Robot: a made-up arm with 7 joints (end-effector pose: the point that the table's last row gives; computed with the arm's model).
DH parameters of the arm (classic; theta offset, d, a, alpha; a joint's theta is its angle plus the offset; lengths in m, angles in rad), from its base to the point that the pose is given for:
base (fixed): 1.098 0 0.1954 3.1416
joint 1: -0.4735 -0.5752 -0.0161 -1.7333
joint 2: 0 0.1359 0.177 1.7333
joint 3: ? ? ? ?
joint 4: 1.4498 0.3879 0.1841 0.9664
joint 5: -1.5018 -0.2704 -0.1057 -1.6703
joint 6: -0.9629 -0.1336 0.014 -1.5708
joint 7: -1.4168 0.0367 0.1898 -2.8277
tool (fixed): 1.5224 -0.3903 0 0
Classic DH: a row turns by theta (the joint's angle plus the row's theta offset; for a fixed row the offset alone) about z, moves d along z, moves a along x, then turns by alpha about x.
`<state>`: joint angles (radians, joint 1 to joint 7).
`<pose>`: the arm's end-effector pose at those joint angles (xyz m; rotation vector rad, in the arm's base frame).
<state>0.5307 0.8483 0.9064 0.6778 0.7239 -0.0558 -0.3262</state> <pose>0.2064 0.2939 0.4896 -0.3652 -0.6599 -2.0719</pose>
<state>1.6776 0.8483 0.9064 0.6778 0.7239 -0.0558 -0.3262</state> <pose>0.2466 0.1162 0.4896 0.8068 0.4323 2.8465</pose>
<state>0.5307 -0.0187 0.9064 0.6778 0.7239 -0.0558 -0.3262</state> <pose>0.1540 0.1710 0.3867 -1.2643 -1.1304 -1.7181</pose>
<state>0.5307 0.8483 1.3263 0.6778 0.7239 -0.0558 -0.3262</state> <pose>0.1748 0.3385 0.5185 -0.6857 -0.3093 -2.2583</pose>
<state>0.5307 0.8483 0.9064 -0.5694 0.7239 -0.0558 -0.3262</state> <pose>0.6975 0.6404 0.3648 0.8052 -0.5510 -2.9554</pose>
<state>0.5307 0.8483 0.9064 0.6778 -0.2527 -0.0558 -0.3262</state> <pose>0.2729 0.1964 0.5965 0.0363 -1.6932 -2.3530</pose>
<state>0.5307 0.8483 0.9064 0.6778 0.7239 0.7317 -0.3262</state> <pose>0.0182 0.1780 0.7350 -1.2606 -0.9917 -1.8890</pose>
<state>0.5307 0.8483 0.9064 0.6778 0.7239 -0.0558 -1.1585</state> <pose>0.2877 0.1457 0.5565 -0.3850 -0.6309 -1.2234</pose>
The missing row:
joint 3: 0.0007 0.1772 0.386 1.5708
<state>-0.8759 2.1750 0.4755 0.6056 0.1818 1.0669 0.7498</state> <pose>0.0403 0.1705 0.5823 -0.0715 0.2580 -2.5900</pose>
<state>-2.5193 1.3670 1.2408 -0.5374 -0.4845 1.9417 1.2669</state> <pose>-0.3179 -0.6233 0.8262 0.0726 1.9940 2.2585</pose>
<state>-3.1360 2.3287 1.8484 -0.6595 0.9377 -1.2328 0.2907</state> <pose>-0.5828 -0.0444 1.3478 -1.7140 0.6099 -0.8926</pose>
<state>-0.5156 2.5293 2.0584 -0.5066 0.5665 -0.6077 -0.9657</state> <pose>0.1108 0.6472 1.0125 0.2310 1.2238 -1.7753</pose>
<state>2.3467 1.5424 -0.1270 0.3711 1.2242 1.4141 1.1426</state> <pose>0.0319 0.0260 0.5661 0.3237 0.8299 0.5697</pose>
